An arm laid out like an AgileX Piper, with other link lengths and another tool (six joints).
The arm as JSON. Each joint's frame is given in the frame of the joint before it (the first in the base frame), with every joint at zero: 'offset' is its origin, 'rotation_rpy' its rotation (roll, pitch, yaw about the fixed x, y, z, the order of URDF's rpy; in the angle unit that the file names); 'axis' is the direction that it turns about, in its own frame. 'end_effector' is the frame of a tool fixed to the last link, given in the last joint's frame.
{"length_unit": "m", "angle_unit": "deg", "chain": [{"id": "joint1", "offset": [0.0, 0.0, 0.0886], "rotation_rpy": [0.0, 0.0, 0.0], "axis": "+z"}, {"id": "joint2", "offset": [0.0, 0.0, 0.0], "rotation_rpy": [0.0, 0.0, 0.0], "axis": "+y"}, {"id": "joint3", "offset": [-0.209, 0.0, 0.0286], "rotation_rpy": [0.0, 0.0, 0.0], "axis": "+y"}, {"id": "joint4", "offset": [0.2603, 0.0, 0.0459], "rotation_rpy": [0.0, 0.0, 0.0], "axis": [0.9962, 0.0, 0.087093]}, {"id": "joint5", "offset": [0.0, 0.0, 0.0], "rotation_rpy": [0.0, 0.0, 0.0], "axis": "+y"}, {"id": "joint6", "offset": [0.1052, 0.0, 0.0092], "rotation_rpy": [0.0, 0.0, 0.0], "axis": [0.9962, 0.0, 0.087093]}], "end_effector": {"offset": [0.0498, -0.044, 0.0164], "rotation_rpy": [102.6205, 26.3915, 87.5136]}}
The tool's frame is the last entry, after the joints.
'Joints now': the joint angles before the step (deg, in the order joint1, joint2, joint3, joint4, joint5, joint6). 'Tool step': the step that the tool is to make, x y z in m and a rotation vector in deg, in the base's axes. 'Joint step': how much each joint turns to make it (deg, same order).
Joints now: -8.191 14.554 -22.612 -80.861 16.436 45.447
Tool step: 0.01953 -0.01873 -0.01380 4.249 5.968 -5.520
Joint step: -0.001 9.959 -3.995 1.030 6.025 1.387
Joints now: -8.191 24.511 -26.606 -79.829 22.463 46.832
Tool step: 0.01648 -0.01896 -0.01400 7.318 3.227 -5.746
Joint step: -0.002 10.117 -5.120 2.187 6.002 4.556
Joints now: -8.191 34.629 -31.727 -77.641 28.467 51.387
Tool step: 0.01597 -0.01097 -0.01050 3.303 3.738 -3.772
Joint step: -0.001 8.242 -4.464 1.893 3.769 0.962
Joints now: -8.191 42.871 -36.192 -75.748 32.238 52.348
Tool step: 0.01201 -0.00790 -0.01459 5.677 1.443 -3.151
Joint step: 0.001 6.402 -3.568 3.526 2.580 2.459
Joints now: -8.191 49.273 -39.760 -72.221 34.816 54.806
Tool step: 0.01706 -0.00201 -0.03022 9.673 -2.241 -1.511
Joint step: 0.001 6.519 -1.481 1.640 -1.601 10.098
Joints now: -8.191 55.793 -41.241 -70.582 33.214 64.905
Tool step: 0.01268 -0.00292 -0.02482 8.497 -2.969 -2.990
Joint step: -0.348 5.978 -1.935 0.329 -1.157 10.525
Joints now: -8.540 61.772 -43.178 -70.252 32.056 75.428
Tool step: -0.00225 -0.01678 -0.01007 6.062 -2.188 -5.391
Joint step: -3.760 3.248 -2.607 3.985 -0.574 3.032
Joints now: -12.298 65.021 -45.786 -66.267 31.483 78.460
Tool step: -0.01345 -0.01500 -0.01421 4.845 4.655 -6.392
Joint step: -3.121 2.758 -2.704 10.008 4.718 -6.879
